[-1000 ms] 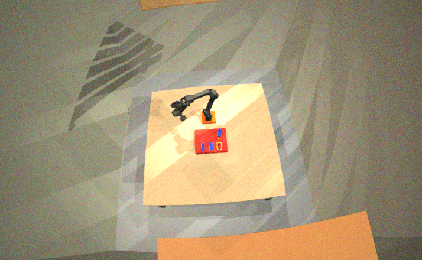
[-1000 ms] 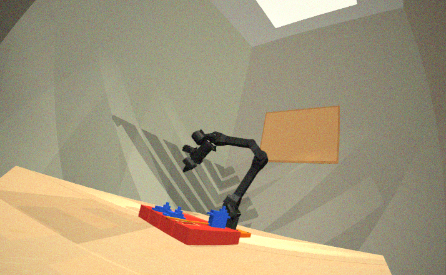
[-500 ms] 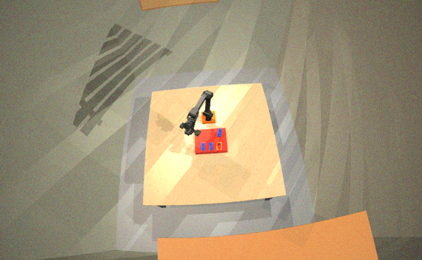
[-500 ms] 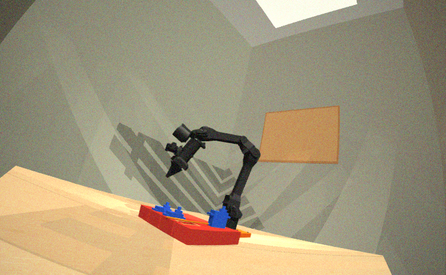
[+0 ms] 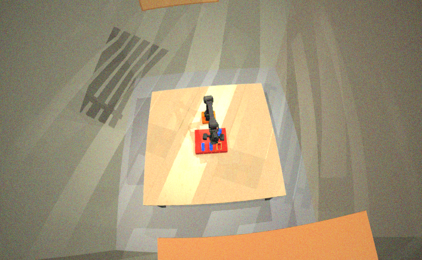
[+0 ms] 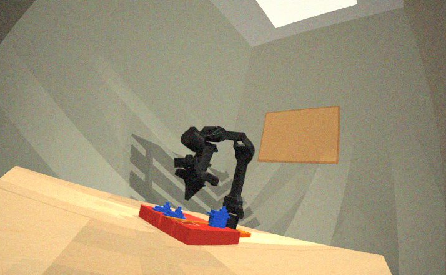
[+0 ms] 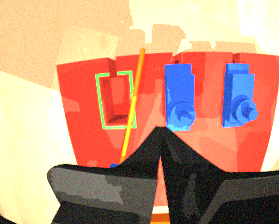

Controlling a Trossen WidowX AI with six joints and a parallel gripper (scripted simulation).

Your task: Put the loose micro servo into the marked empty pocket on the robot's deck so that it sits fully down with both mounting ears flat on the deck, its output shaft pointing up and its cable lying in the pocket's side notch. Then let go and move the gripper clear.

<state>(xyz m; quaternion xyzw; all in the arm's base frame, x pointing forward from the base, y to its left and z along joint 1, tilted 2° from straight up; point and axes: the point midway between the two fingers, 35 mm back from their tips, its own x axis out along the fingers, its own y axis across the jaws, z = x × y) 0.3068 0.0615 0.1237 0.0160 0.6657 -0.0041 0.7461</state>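
My gripper tip is now 90 mm past the red deck, 40 mm to the left of it and 90 mm above it.
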